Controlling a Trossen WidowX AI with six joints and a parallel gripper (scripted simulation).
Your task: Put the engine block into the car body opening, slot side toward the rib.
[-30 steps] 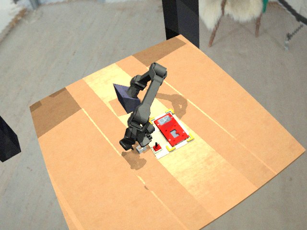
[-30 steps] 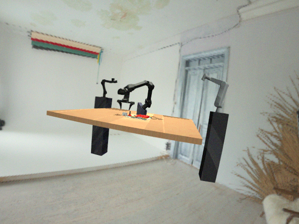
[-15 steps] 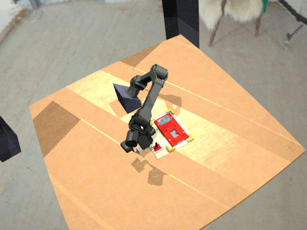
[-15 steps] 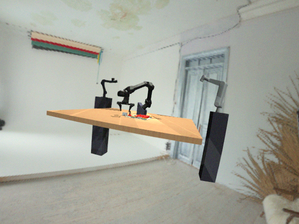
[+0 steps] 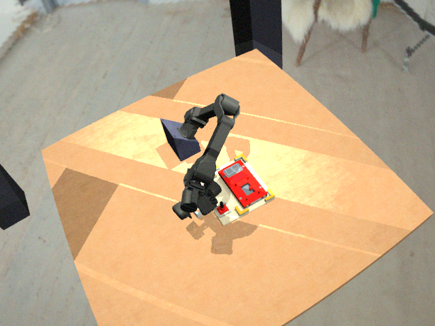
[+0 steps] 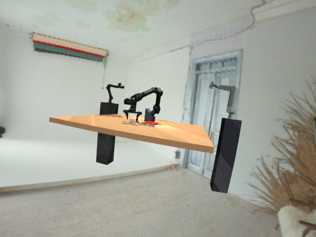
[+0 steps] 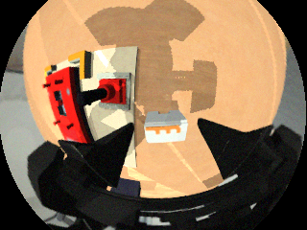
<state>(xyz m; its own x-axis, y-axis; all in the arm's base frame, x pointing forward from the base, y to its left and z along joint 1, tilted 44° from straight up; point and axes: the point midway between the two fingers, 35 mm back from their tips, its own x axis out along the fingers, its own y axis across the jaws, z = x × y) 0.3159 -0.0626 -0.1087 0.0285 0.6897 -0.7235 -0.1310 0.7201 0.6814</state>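
Now: gripper tip 1 cm above the engine block. Round my gripper tip: black upright stick 4 cm ahead, 8 cm to the left, 2 cm above.
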